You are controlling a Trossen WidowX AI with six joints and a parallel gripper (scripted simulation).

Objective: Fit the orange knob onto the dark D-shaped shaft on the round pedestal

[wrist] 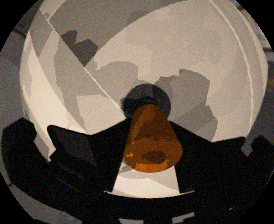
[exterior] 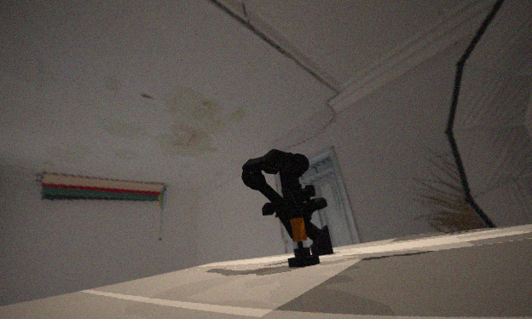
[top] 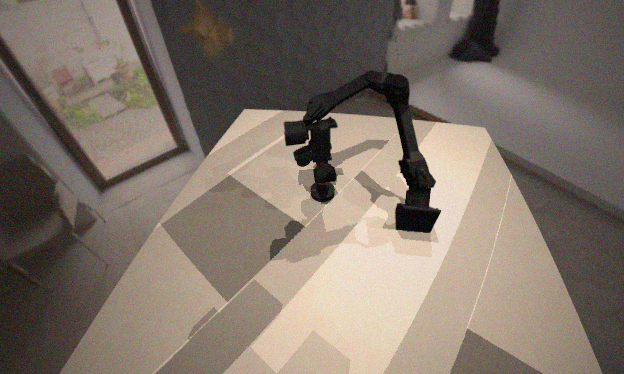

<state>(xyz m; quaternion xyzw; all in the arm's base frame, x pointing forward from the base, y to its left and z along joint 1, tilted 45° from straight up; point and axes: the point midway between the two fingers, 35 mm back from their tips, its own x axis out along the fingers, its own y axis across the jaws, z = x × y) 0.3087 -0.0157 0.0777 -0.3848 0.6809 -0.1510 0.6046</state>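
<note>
My gripper tip is now 2 cm below the orange knob. Also, from my gripper tip: round dark pedestal: 4 cm below.
</note>
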